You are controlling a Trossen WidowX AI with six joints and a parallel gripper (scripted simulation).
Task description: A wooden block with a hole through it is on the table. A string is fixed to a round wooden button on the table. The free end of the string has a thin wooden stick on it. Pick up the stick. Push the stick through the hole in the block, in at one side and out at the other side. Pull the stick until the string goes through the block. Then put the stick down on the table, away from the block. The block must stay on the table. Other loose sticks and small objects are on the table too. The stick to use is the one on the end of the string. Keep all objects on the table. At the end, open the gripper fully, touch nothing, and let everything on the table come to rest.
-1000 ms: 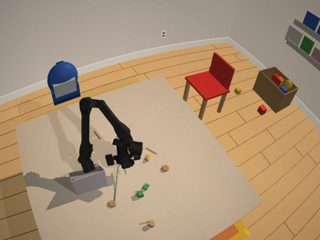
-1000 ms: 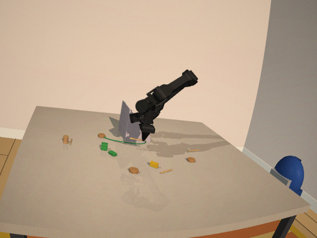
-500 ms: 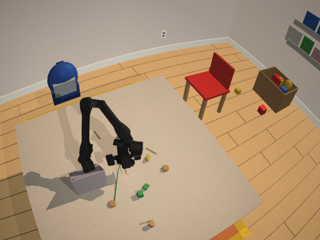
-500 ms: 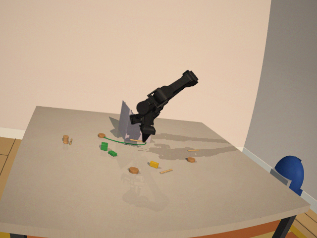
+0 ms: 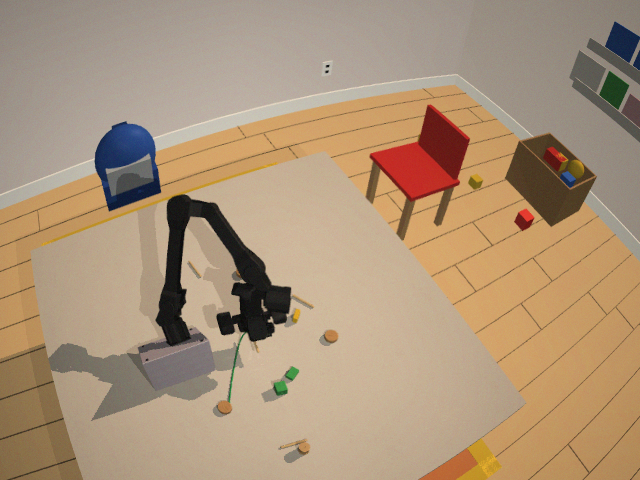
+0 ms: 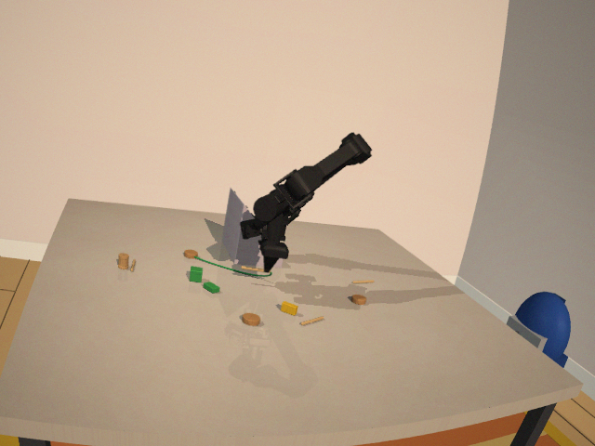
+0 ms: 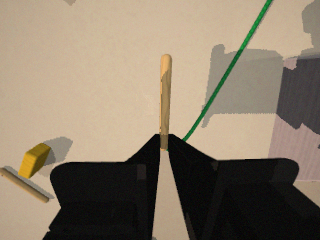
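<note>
The green block is 15 cm to the right of my gripper tip, 4 cm ahead of it and 3 cm below it. From my gripper tip the other things lie so: thin wooden stick (1 cm to the right); yellow block (16 cm ahead, 3 cm below); round wooden button (19 cm behind, 16 cm to the right, 3 cm below).
</note>
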